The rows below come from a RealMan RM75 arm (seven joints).
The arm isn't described. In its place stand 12 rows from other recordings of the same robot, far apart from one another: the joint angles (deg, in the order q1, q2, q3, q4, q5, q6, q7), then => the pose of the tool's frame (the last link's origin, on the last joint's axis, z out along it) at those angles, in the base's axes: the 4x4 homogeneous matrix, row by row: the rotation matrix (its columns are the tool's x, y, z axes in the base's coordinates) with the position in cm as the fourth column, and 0 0 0 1 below.
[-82.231 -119.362 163.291 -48.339 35.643 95.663 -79.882] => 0.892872, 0.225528, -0.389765, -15.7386; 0.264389, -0.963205, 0.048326, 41.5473; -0.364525, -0.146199, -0.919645, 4.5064; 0, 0, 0, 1
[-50.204 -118.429 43.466 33.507 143.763 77.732 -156.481] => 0.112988, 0.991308, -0.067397, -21.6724; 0.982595, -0.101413, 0.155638, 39.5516; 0.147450, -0.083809, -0.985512, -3.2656; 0, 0, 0, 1
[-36.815 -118.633 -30.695 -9.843 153.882 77.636 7.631] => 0.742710, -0.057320, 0.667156, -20.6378; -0.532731, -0.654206, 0.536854, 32.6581; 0.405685, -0.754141, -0.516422, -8.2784; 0, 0, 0, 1
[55.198 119.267 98.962 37.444 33.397 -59.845 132.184] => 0.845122, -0.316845, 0.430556, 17.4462; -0.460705, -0.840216, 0.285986, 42.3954; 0.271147, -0.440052, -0.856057, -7.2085; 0, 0, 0, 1
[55.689 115.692 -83.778 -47.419 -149.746 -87.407 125.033] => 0.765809, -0.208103, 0.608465, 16.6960; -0.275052, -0.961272, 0.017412, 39.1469; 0.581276, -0.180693, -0.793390, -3.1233; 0, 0, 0, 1
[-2.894 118.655 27.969 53.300 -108.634 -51.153 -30.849] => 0.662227, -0.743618, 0.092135, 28.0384; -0.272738, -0.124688, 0.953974, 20.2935; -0.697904, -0.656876, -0.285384, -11.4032; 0, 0, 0, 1
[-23.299 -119.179 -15.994 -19.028 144.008 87.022 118.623] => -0.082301, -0.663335, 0.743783, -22.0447; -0.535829, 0.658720, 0.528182, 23.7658; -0.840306, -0.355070, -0.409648, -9.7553; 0, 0, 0, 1
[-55.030 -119.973 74.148 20.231 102.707 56.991 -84.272] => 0.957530, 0.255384, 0.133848, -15.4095; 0.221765, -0.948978, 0.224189, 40.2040; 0.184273, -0.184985, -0.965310, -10.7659; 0, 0, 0, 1
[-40.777 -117.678 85.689 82.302 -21.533 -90.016 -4.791] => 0.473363, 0.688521, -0.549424, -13.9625; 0.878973, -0.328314, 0.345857, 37.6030; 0.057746, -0.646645, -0.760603, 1.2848; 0, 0, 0, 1
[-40.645 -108.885 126.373 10.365 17.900 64.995 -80.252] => 0.555039, 0.740056, 0.379800, -25.2079; 0.597341, -0.672360, 0.437168, 36.6398; 0.578891, -0.015775, -0.815252, -4.7818; 0, 0, 0, 1
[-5.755 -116.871 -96.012 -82.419 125.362 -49.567 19.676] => 0.371568, 0.916438, -0.148589, -26.2239; 0.723582, -0.185582, 0.664822, 32.8075; 0.581693, -0.354542, -0.732075, 2.6300; 0, 0, 0, 1
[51.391 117.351 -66.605 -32.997 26.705 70.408 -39.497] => 0.577717, -0.658114, 0.482835, 24.0030; -0.784148, -0.611721, 0.104453, 39.6766; 0.226618, -0.438958, -0.869460, -4.2905; 0, 0, 0, 1
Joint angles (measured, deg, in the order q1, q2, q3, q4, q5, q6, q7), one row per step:
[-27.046 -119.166 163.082 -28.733 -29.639 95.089 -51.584]
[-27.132 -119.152 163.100 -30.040 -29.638 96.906 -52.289]
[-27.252 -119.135 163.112 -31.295 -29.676 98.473 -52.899]
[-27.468 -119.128 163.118 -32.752 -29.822 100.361 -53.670]
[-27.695 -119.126 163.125 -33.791 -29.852 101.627 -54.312]
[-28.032 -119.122 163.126 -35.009 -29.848 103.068 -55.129]
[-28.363 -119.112 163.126 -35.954 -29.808 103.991 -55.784]
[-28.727 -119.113 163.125 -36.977 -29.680 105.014 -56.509]
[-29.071 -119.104 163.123 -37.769 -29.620 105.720 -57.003]
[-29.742 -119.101 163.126 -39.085 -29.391 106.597 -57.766]
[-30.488 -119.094 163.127 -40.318 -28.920 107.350 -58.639]
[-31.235 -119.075 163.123 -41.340 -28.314 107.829 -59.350]
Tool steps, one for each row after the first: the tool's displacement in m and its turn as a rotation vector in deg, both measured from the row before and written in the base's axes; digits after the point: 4 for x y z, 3 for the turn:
[0.0014 -0.0014 0.0048 -0.242 -0.455 -0.533]
[0.0012 -0.0009 0.0046 -0.151 -0.277 -0.470]
[0.0021 -0.0006 0.0054 -0.144 -0.440 -0.629]
[0.0017 -0.0001 0.0036 -0.208 -0.285 -0.401]
[0.0022 0.0002 0.0042 -0.306 -0.325 -0.458]
[0.0016 0.0007 0.0032 -0.234 -0.112 -0.268]
[0.0018 0.0006 0.0032 -0.361 -0.125 -0.287]
[0.0015 0.0009 0.0026 -0.191 -0.002 -0.272]
[0.0023 0.0022 0.0039 -0.339 0.260 -0.366]
[0.0024 0.0024 0.0032 -0.591 0.288 -0.242]
[0.0021 0.0026 0.0024 -0.617 0.425 -0.180]

